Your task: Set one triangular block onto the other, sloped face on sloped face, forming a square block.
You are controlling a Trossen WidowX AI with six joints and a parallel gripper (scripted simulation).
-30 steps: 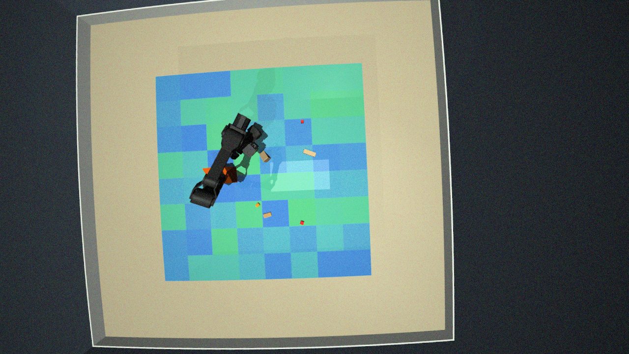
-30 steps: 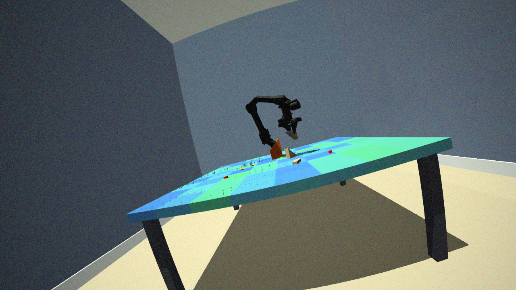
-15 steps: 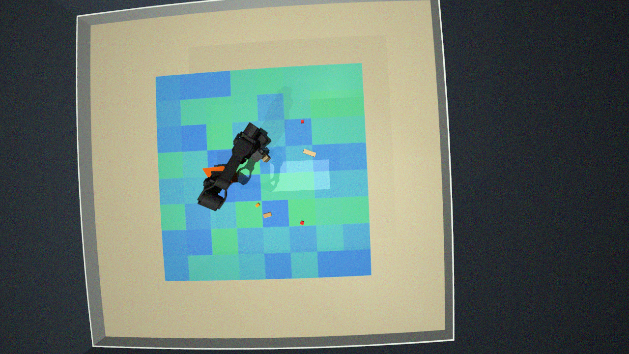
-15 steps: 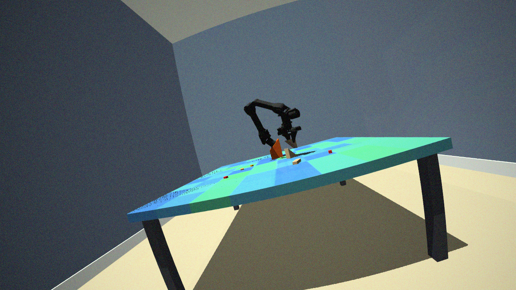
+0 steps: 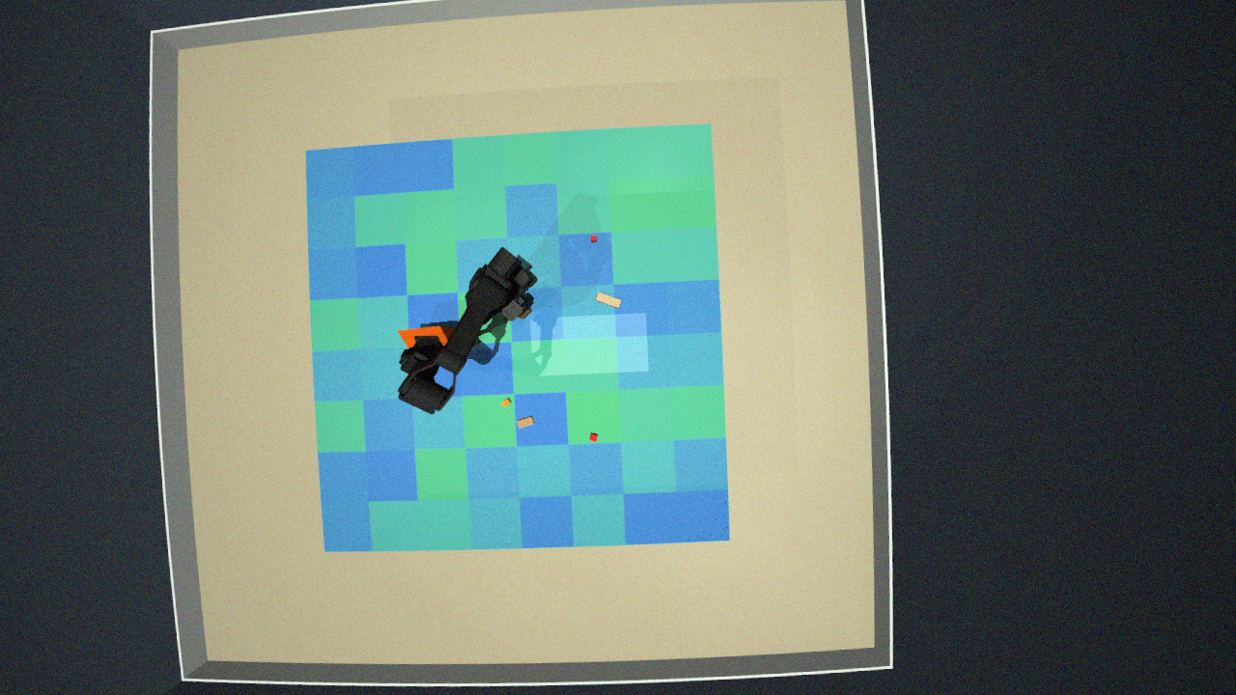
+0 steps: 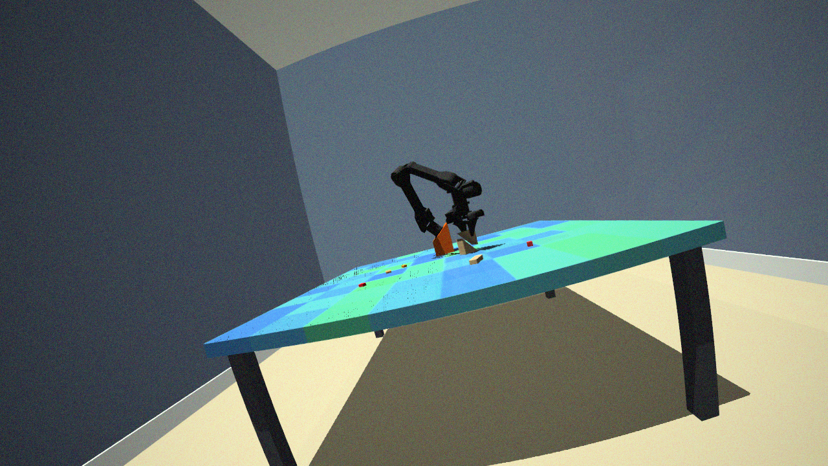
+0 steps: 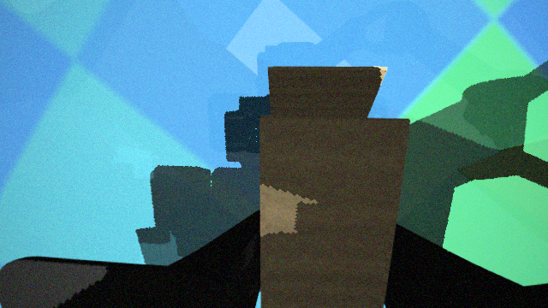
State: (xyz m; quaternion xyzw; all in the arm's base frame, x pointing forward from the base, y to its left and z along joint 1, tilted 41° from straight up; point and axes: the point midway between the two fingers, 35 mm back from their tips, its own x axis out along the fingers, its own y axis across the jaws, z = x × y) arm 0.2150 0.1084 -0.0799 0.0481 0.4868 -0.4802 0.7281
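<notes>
My gripper tip is 10 mm below the tan triangular block. Round my gripper tip: orange bit 310 mm to the right, 60 mm below, 30 mm behind; flat tan block 290 mm ahead, 60 mm below.
</notes>
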